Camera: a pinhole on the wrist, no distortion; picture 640 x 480 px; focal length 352.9 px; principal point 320.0 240.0 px. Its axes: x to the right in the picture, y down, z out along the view. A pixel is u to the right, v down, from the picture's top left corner.
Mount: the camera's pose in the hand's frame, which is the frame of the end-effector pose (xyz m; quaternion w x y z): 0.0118 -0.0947 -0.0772 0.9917 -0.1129 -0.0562 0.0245
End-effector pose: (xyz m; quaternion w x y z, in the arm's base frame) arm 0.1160 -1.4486 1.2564 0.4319 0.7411 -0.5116 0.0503
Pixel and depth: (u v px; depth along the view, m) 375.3 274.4 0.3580
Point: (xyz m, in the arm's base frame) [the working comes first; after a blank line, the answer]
In the camera's frame: 0.0561 0.0349 0.3580

0.0117 -1.6532 1.1155
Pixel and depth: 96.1 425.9 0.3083
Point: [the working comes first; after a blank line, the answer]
In the camera's frame: -0.1956 0.1624 0.3083

-0.1457 -1.4139 1.1091
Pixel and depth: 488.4 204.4 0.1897
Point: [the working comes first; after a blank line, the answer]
In the camera's frame: 0.0905 -0.0191 0.1897

0.1623 -1.5823 1.1842
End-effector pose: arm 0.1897 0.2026 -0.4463 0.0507 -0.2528 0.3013 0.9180
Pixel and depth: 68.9 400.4 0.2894
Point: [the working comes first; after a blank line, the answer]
In the camera's frame: -0.2059 0.1315 0.2894

0.3037 0.2350 -0.1827
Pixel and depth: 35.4 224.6 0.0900
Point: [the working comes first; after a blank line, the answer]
In the camera's frame: -0.0726 -0.0039 0.0900

0.2700 0.2762 -0.4530
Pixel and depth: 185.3 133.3 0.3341
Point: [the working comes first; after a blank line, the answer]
In the camera's frame: -0.1275 -0.1010 0.3341

0.2403 0.4627 -0.2624
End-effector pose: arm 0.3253 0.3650 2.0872 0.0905 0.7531 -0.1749 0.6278
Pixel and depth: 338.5 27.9 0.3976
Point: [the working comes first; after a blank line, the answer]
In the camera's frame: 0.0208 -0.2390 0.3976

0.7470 0.4558 2.0305
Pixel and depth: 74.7 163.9 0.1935
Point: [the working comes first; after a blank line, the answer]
In the camera's frame: -0.1345 -0.0417 0.1935

0.4381 0.4418 1.9354
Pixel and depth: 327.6 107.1 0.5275
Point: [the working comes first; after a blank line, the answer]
In the camera's frame: 0.0114 -0.1987 0.5275

0.8233 0.3564 1.9769
